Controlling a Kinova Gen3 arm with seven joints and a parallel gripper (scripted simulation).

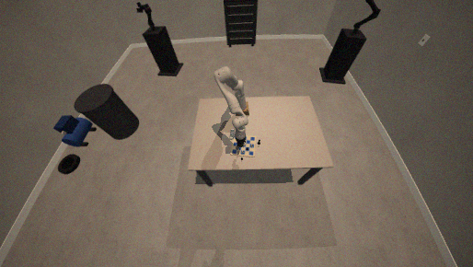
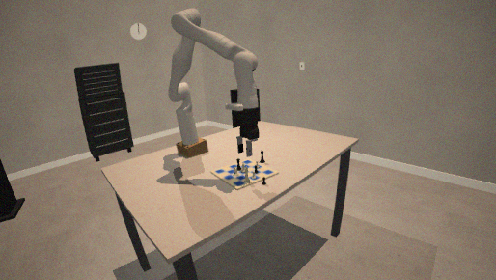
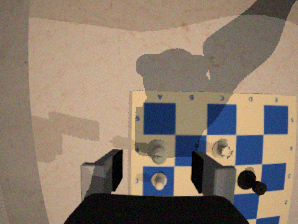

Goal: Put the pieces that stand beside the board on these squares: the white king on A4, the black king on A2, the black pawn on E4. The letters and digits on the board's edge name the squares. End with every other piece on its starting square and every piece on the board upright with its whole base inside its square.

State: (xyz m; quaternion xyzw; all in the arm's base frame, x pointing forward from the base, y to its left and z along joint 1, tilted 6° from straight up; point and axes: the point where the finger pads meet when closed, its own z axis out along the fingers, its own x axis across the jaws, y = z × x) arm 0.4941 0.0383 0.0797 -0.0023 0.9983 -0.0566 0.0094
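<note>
The black king is 12 cm behind my hand, 18 cm to the left of it and 11 cm below it. From my hand the other things lie so: white king: 10 cm below; then blue-and-cream chessboard: 8 cm behind, 4 cm to the left, 14 cm below.
</note>
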